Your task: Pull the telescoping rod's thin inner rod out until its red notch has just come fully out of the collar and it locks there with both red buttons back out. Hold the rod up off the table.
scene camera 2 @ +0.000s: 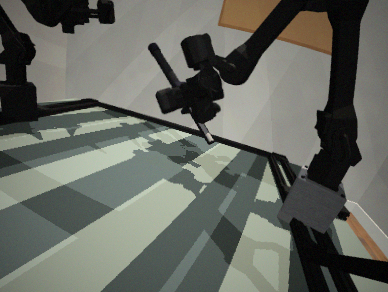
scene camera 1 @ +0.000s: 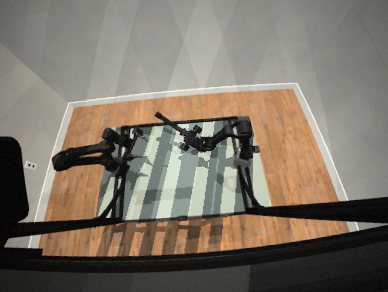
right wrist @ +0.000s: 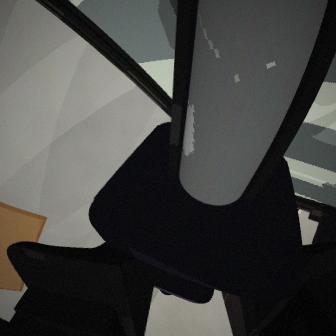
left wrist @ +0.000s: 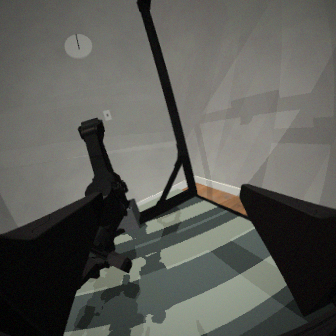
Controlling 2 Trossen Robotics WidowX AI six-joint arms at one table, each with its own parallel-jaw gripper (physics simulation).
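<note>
The telescoping rod (scene camera 1: pixel 169 123) (scene camera 2: pixel 165 65) is held tilted above the table, its dark end up and to the left in scene camera 2 and its pale-tipped lower end past the gripper. In the right wrist view its grey tube (right wrist: pixel 250 110) meets a wide dark block (right wrist: pixel 200 225). A tiny red speck shows near the right gripper in scene camera 1; the notch and buttons cannot be made out. My right gripper (scene camera 1: pixel 190 138) (scene camera 2: pixel 191 99) is shut on the rod. My left gripper (scene camera 1: pixel 143 148) (left wrist: pixel 173 195) is open and empty, apart from the rod, at the left.
The striped table top (scene camera 1: pixel 175 205) (scene camera 2: pixel 150 200) carries shadows of the arms. A black frame (scene camera 1: pixel 165 121) (scene camera 2: pixel 135 116) runs along its far edge, and an upright black post (left wrist: pixel 167 95) shows in the left wrist view. A grey block (scene camera 2: pixel 312 205) sits at the right arm's base.
</note>
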